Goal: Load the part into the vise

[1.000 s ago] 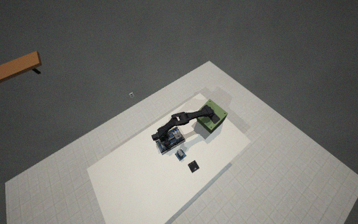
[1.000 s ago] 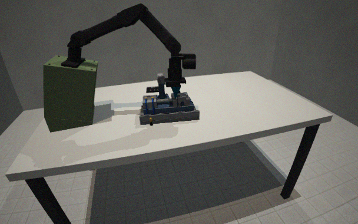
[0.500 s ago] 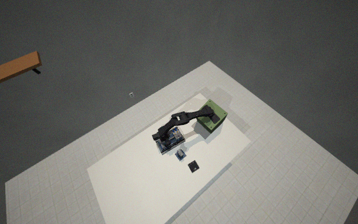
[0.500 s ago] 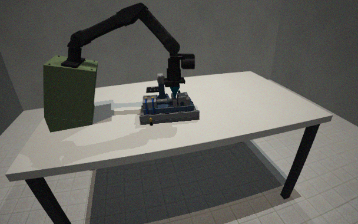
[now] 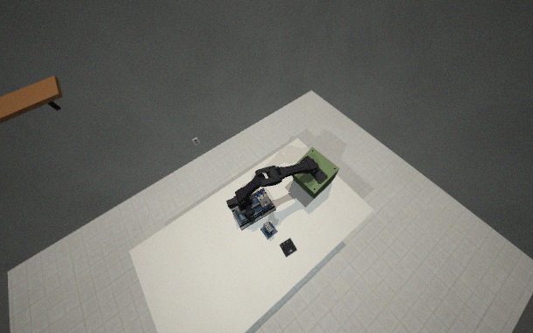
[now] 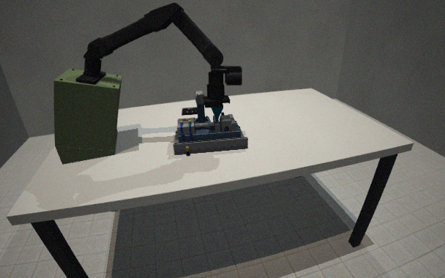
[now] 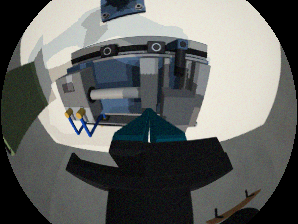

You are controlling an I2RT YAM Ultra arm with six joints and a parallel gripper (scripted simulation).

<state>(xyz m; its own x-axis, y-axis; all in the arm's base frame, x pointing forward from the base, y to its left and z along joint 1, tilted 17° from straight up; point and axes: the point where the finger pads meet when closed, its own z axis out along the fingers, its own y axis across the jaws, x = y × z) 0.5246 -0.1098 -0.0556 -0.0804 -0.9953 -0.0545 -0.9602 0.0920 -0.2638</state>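
My gripper is now 40 mm short of the grey block part and 20 mm above it. The rest, counted from my hand: cylinder rod (50 mm behind, 20 mm to the left, 30 mm below); air cylinder (130 mm behind, 30 mm to the left, 30 mm below); vise (30 mm behind, 20 mm to the left, 70 mm below).
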